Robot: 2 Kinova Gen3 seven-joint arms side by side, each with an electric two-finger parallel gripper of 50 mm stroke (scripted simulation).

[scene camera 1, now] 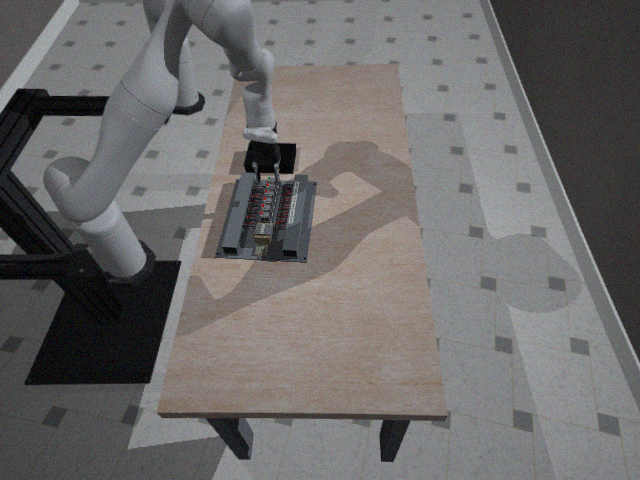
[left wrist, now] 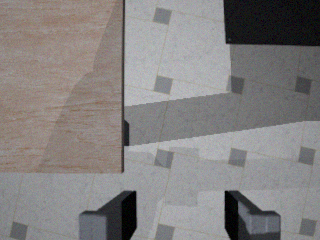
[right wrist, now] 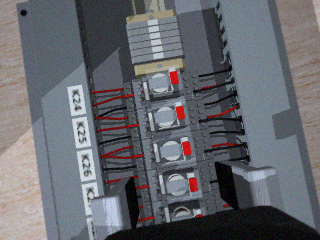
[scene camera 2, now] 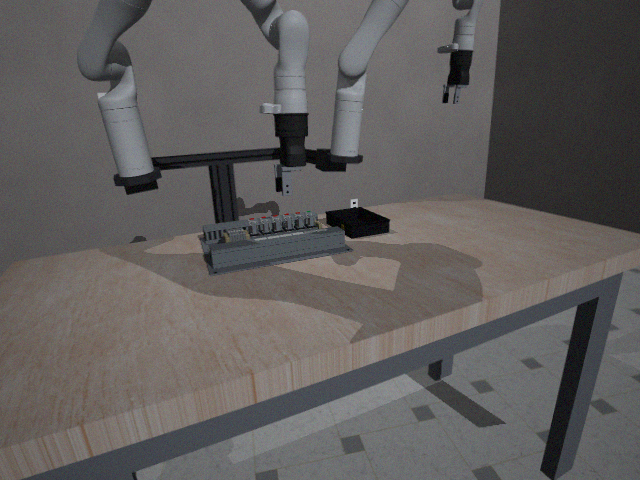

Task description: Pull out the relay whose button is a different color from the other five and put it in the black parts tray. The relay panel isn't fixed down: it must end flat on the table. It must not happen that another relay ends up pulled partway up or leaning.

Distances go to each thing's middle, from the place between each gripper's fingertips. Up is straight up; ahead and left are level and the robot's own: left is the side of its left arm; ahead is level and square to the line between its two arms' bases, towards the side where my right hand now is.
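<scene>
The grey relay panel [scene camera 1: 286, 238] is 29 cm ahead of my left hand [scene camera 2: 450, 103], 81 cm to the right of it and 32 cm below it. As for the black parts tray [scene camera 2: 357, 222], it's 33 cm below my left hand, 27 cm ahead of it and 56 cm to the right of it.
Counted from my right hand, the black parts tray is 30 mm behind, 210 mm to the left and 120 mm below. And my right gripper [scene camera 2: 283, 193] is 10 mm past the grey relay panel, 40 mm to the left of it and 120 mm above it.
</scene>
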